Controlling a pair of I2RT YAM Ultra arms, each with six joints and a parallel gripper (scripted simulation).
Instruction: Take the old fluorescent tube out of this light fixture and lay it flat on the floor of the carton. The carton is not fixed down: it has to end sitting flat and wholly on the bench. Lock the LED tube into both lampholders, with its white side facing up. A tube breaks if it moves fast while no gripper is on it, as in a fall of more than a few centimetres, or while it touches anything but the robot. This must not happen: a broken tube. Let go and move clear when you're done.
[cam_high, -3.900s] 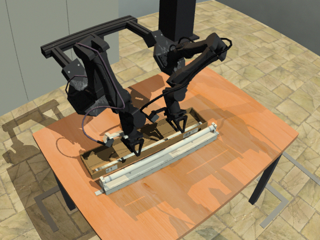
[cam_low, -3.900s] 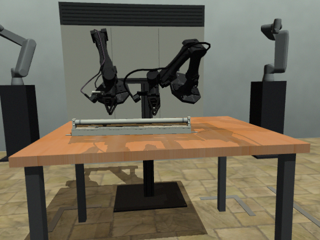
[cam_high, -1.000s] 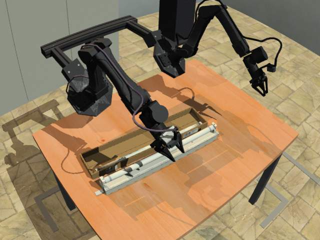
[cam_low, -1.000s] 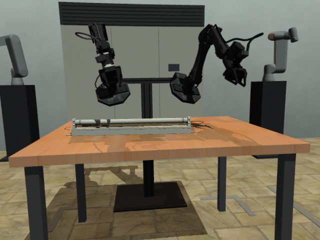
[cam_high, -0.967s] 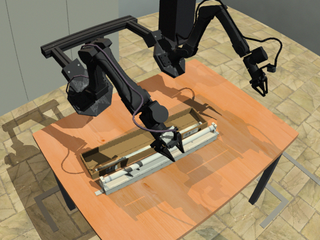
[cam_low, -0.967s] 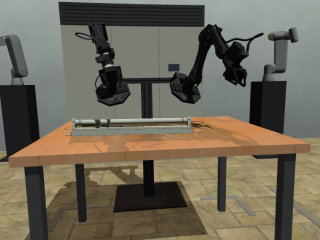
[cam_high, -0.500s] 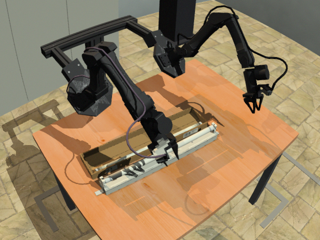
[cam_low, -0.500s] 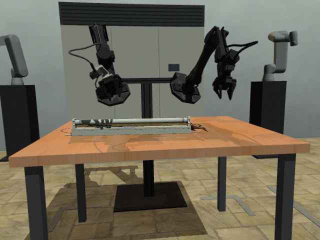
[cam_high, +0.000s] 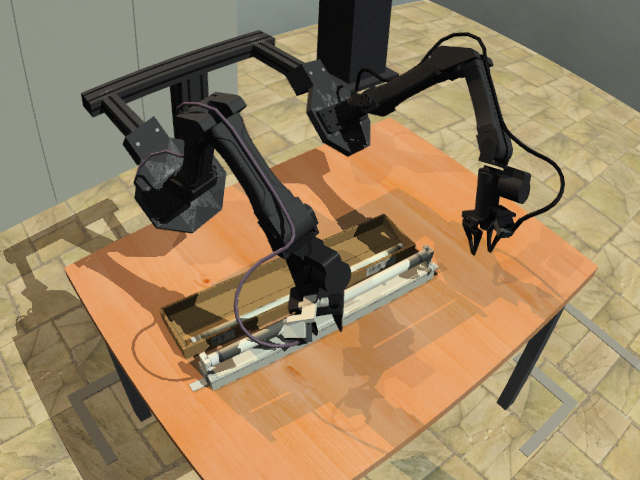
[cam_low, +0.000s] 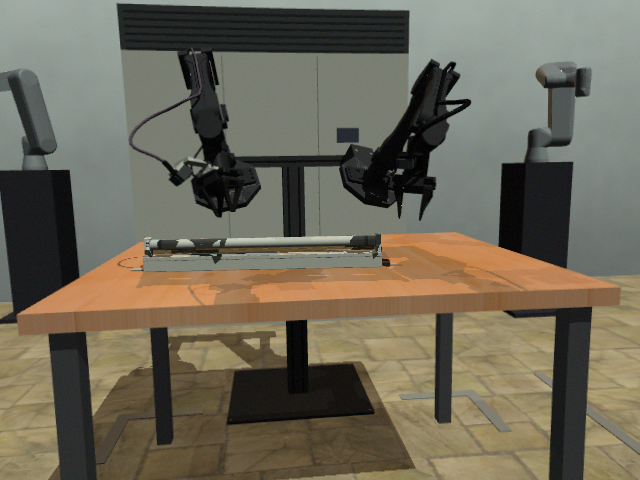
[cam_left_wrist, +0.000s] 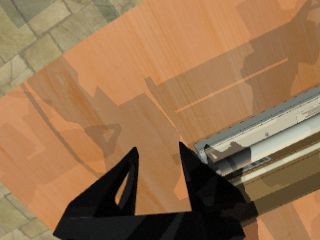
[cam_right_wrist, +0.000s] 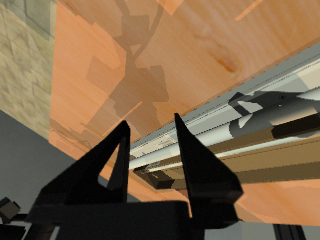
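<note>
Now: left hand 150 mm past the light fixture, 350 mm to the left of it and 90 mm above it.
My right hand is 110 mm past the light fixture, 110 mm above it and 90 mm to the right of it.
</note>
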